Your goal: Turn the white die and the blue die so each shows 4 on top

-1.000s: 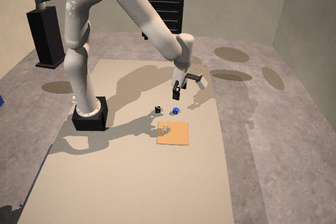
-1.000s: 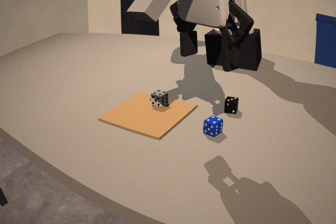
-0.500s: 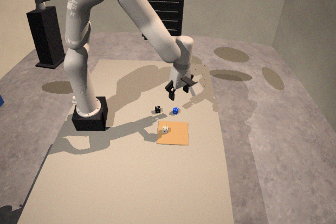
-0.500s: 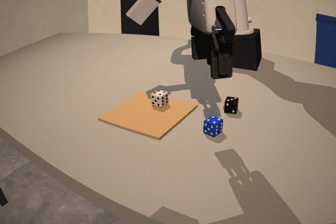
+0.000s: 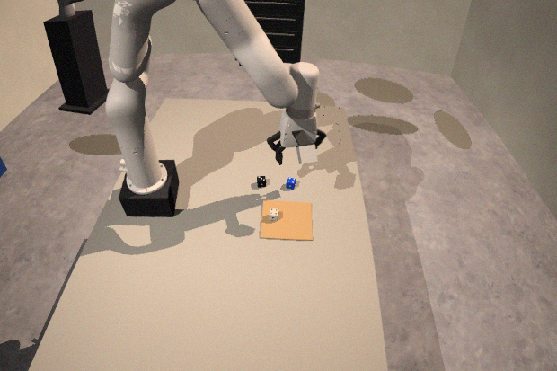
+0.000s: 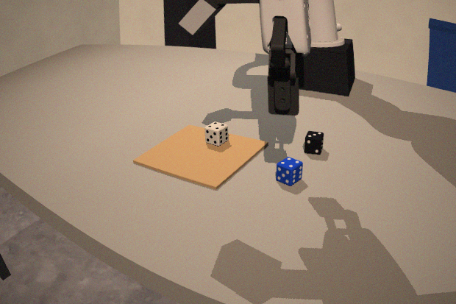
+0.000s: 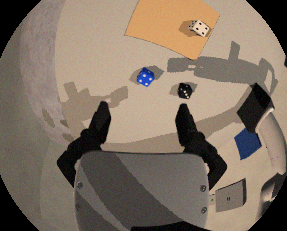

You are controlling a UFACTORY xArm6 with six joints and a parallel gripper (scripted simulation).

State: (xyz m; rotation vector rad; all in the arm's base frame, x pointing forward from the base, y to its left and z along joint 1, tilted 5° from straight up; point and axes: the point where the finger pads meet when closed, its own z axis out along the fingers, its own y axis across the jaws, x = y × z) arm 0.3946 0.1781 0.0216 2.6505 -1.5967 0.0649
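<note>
Right now the blue die is 100 mm below my hand. The rest, counted from my hand: white die: 30 mm behind, 140 mm to the right, 100 mm below; then orange mat: 10 mm ahead, 140 mm to the right, 120 mm below; then black die: 90 mm behind, 10 mm to the right, 100 mm below.
</note>
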